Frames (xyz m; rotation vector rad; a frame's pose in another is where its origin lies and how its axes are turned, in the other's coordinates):
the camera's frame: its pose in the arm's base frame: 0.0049 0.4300 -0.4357 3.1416 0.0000 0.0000
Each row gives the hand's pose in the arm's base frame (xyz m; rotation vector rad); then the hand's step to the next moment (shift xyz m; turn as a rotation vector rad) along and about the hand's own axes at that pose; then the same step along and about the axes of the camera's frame.
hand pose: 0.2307 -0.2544 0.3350 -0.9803 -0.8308 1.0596
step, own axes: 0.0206 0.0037 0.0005 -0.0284 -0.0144 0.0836
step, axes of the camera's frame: 0.0043 -0.0204 0.0015 -0.0794 0.0097 -0.0401
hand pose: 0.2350 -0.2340 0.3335 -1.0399 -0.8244 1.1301
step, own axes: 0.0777 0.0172 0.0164 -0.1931 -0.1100 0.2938
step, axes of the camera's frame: -0.0013 -0.0806 0.0100 -0.2835 0.1300 -0.1960
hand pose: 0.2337 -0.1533 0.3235 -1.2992 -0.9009 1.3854
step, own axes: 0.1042 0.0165 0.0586 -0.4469 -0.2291 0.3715
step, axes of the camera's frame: -0.0532 -0.1033 0.0326 -0.3573 0.3397 -0.3836
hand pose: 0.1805 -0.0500 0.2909 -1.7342 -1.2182 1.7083
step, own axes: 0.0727 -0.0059 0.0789 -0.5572 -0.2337 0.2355
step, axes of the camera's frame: -0.0864 -0.0394 0.0503 -0.2146 0.3879 -0.4733
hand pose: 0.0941 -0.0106 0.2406 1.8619 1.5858 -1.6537
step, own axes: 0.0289 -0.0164 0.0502 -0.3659 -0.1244 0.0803
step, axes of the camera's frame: -0.0484 0.0128 0.0334 -0.0738 0.2135 -0.3237
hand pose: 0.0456 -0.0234 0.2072 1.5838 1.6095 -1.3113
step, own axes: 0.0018 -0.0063 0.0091 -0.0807 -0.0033 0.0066
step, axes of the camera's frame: -0.0086 0.0063 0.0035 0.0095 0.0410 -0.0692
